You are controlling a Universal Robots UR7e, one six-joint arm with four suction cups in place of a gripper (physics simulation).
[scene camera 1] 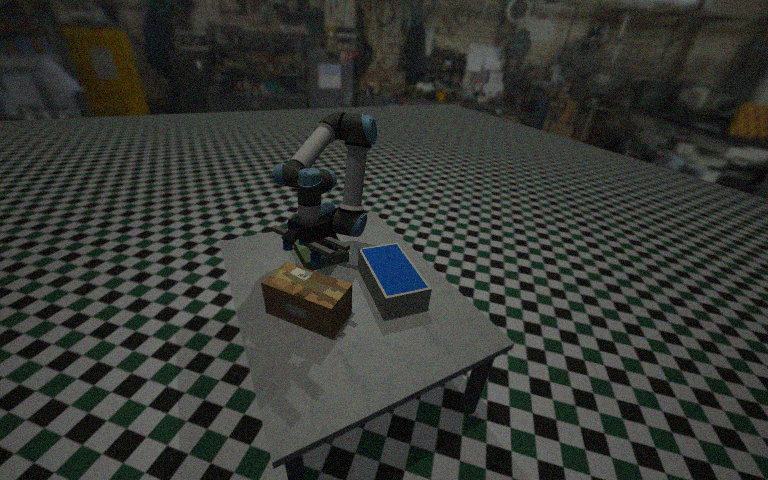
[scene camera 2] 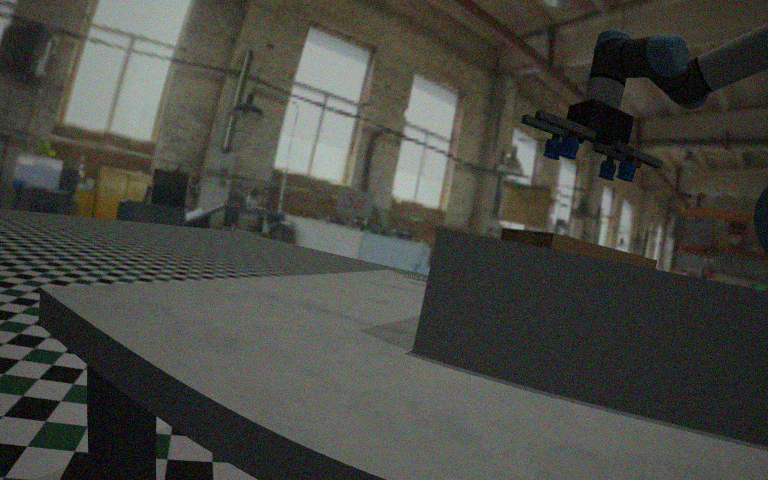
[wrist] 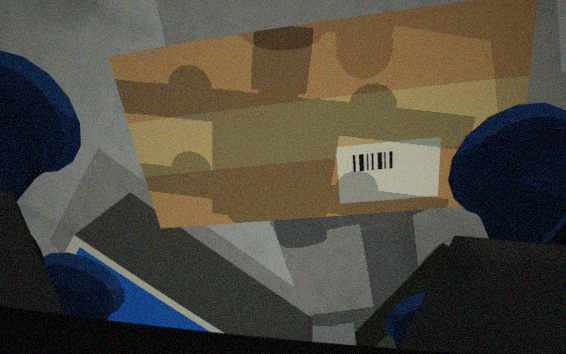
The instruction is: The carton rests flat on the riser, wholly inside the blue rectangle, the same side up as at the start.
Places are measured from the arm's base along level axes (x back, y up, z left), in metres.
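Where they show: hand, tool point: (scene camera 1: 309,252) (scene camera 2: 587,167) (wrist: 259,237).
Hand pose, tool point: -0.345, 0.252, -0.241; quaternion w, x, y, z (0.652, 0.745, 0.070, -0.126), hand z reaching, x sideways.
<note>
Things, the pixels of their top centre, and the offset from my tool point, as dx, dy, dz. Level surfaces: height alone.
- brown carton, top centre: (wrist: 316,130) (scene camera 2: 584,244) (scene camera 1: 307,283) +0.018, -0.151, -0.009
- grey riser, top centre: (scene camera 2: 623,266) (scene camera 1: 392,267) -0.042, -0.188, +0.366
- blue rectangle, top centre: (scene camera 1: 392,267) -0.042, -0.188, +0.366
- table, surface height: dy -0.308
The brown carton (scene camera 1: 305,300) (scene camera 2: 600,250) (wrist: 280,130) lies flat on the table, beside the riser, its taped top with a white barcode label (scene camera 1: 300,273) (wrist: 410,177) facing up. The grey riser (scene camera 1: 407,305) (scene camera 2: 566,328) (wrist: 200,280) stands right of the carton in scene camera 1 and hides the carton's lower part in scene camera 2. The blue rectangle (scene camera 1: 394,270) (wrist: 145,302) covers its top and bears no carton. My suction gripper (scene camera 1: 314,247) (scene camera 2: 589,160) is open, its blue cups holding nothing. It hangs above the carton's level, behind it in scene camera 1, apart from it.
A green object (scene camera 1: 303,251) shows partly behind the gripper, near the arm's base; its shape is mostly hidden. The table (scene camera 1: 368,367) (scene camera 2: 254,339) has its near edge and a leg in front in scene camera 1. The arm stands at the far end.
</note>
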